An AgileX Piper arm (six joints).
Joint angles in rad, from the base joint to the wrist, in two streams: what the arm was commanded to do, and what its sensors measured. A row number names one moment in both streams.
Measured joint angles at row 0:
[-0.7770, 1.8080, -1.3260, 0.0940, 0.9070, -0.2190]
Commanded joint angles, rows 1 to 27:
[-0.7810, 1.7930, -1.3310, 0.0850, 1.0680, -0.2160]
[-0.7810, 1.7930, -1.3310, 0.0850, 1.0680, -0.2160]
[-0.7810, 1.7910, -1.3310, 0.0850, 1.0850, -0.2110]
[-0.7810, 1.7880, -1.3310, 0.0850, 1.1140, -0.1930]
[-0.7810, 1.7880, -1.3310, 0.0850, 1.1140, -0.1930]
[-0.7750, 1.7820, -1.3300, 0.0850, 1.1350, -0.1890]
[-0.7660, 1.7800, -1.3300, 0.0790, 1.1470, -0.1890]
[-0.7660, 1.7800, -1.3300, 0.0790, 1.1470, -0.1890]
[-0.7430, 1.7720, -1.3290, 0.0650, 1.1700, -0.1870]
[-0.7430, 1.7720, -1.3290, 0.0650, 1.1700, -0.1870]
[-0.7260, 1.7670, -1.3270, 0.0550, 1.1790, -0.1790]
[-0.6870, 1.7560, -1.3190, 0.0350, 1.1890, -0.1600]
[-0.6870, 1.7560, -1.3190, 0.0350, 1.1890, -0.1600]
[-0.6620, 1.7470, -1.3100, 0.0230, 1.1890, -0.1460]
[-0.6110, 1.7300, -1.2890, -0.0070, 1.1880, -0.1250]
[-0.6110, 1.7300, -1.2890, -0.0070, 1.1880, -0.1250]
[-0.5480, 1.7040, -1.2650, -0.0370, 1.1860, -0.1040]
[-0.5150, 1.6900, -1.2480, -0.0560, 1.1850, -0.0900]
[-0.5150, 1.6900, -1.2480, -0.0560, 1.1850, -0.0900]
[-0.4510, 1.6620, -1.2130, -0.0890, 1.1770, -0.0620]
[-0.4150, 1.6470, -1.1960, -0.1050, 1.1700, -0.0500]
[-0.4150, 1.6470, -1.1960, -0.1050, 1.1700, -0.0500]
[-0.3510, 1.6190, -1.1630, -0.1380, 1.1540, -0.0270]
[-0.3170, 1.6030, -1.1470, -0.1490, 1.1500, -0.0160]
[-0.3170, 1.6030, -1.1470, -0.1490, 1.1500, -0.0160]
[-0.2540, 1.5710, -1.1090, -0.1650, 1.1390, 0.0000]
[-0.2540, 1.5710, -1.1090, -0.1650, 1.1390, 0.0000]
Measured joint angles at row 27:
[-0.3270, 1.6140, -1.1570, -0.1270, 1.1550, -0.0270]
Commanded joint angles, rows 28 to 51:
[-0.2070, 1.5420, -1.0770, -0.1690, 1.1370, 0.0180]
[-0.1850, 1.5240, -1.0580, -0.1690, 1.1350, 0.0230]
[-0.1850, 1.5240, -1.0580, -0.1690, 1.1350, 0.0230]
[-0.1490, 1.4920, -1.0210, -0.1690, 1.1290, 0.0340]
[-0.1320, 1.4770, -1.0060, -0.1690, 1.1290, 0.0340]
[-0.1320, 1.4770, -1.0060, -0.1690, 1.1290, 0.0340]
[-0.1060, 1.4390, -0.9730, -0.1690, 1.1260, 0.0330]
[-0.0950, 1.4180, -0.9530, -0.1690, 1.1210, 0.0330]
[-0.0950, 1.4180, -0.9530, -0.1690, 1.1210, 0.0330]
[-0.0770, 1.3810, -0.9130, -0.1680, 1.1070, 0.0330]
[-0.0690, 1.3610, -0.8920, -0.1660, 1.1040, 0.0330]
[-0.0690, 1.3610, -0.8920, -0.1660, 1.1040, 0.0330]
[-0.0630, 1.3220, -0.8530, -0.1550, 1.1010, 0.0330]
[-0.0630, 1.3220, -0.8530, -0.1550, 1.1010, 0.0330]
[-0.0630, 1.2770, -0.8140, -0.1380, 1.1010, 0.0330]
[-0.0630, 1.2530, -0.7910, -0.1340, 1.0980, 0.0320]
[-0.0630, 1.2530, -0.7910, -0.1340, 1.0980, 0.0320]
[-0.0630, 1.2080, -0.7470, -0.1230, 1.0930, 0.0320]
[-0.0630, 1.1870, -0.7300, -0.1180, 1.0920, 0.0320]
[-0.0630, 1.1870, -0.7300, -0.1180, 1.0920, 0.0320]
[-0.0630, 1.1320, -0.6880, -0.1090, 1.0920, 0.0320]
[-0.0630, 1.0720, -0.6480, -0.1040, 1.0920, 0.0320]
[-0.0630, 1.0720, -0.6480, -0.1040, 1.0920, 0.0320]
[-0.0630, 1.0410, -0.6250, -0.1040, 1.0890, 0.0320]
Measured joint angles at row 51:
[-0.0670, 1.1150, -0.6800, -0.1120, 1.1000, 0.0280]
